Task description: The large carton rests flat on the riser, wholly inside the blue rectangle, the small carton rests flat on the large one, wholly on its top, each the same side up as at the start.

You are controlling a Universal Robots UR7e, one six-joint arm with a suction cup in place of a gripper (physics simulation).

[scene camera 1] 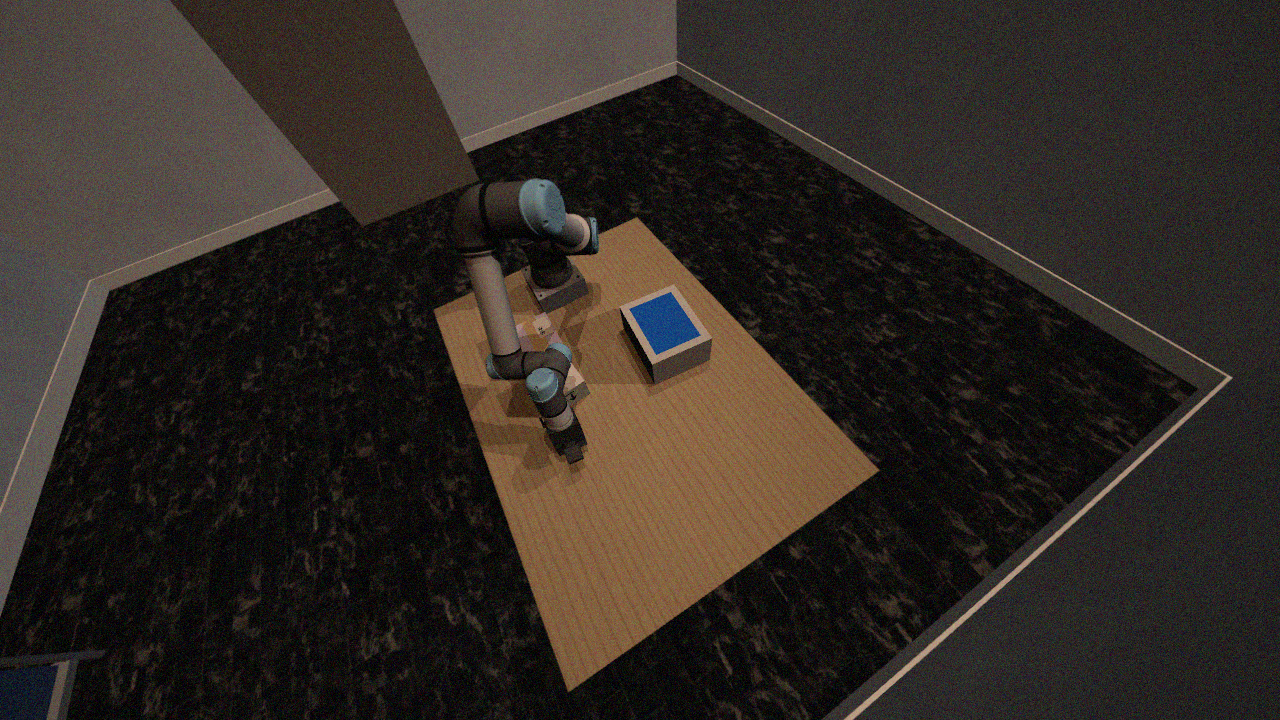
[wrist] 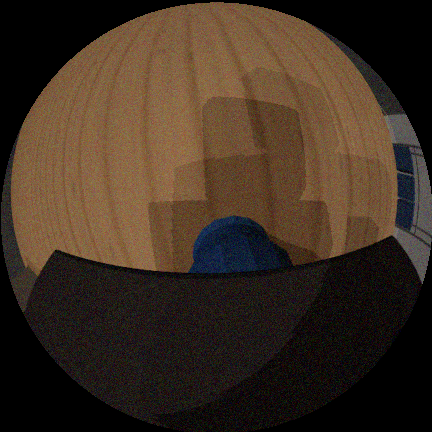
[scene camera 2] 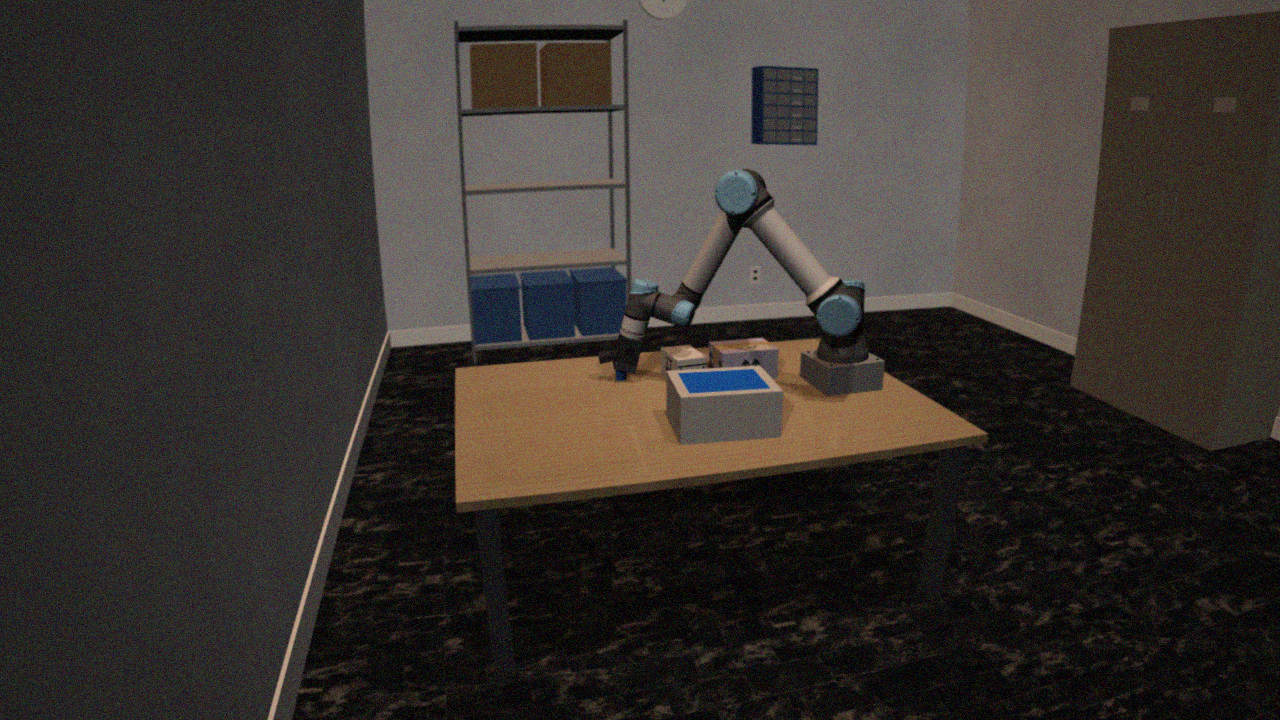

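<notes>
The large carton point(scene camera 1: 537, 329) point(scene camera 2: 744, 360), pinkish with a pale label, sits flat on the table near the arm's base, partly hidden by the arm. The small carton point(scene camera 1: 579, 391) point(scene camera 2: 684, 360), pale-topped, lies flat beside it, partly behind the wrist in scene view 1. The riser point(scene camera 1: 682, 360) point(scene camera 2: 726, 417) is a light box with the blue rectangle point(scene camera 1: 664, 322) point(scene camera 2: 723, 381) bare on its top. My gripper point(scene camera 1: 573, 458) point(scene camera 2: 620, 376) point(wrist: 234, 245), a blue suction cup, is low over the wooden table, beyond the small carton and apart from it. It is shut on nothing; no carton hangs from it.
The table point(scene camera 1: 644, 501) point(scene camera 2: 554, 447) bears the arm's base point(scene camera 1: 559, 291) point(scene camera 2: 841, 371), close to the large carton. A shelf rack point(scene camera 2: 462, 161) with boxes stands by the back wall. A tall cabinet point(scene camera 2: 1172, 223) stands at the right in scene view 2.
</notes>
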